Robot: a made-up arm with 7 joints. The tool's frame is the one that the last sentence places.
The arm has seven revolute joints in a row. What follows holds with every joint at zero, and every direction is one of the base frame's. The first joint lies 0.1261 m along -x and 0.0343 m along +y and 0.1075 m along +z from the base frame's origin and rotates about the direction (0.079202, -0.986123, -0.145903), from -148.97 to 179.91 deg. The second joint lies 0.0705 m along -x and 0.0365 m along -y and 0.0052 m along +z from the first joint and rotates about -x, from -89.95 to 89.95 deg. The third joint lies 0.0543 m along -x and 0.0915 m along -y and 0.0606 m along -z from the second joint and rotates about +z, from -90.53 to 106.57 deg. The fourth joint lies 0.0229 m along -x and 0.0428 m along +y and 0.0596 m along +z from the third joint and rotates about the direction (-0.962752, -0.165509, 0.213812), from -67.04 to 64.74 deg. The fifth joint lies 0.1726 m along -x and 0.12 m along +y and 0.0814 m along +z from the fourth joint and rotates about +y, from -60.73 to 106.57 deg. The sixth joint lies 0.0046 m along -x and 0.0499 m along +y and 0.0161 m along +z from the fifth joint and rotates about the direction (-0.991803, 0.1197, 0.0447), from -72.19 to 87.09 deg. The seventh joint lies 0.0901 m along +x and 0.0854 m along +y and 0.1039 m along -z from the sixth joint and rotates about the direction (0.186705, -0.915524, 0.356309), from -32.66 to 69.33 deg. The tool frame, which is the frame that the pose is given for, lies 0.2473 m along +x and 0.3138 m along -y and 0.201 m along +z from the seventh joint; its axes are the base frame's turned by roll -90, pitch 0 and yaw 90 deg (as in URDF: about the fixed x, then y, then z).
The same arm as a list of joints. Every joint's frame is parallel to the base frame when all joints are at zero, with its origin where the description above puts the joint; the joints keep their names.
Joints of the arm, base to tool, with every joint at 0 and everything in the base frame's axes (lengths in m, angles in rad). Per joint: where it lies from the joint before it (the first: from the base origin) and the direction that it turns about. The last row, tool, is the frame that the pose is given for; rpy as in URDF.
joint 1: origin -0.1261 0.0343 0.1075 axis 0.079202 -0.986123 -0.145903
joint 2: origin -0.0705 -0.0365 0.0052 axis -x
joint 3: origin -0.0543 -0.0915 -0.0606 axis +z
joint 4: origin -0.0229 0.0428 0.0596 axis -0.962759 -0.165493 0.213791
joint 5: origin -0.1726 0.12 0.0814 axis +y
joint 6: origin -0.0046 0.0499 0.0161 axis -0.991803 0.1197 0.0447
joint 7: origin 0.0901 0.0854 -0.1039 axis 0.186705 -0.915524 0.356309
tool: origin 0.2473 -0.3138 0.201 rpy -1.5708 0 1.5708
Joint limits (rad, base to tool): -2.6..3.14 -1.5699..1.5699 -1.58..1.86 -1.1701..1.1299 -1.0599..1.86 -1.26..1.52 -0.57..1.21

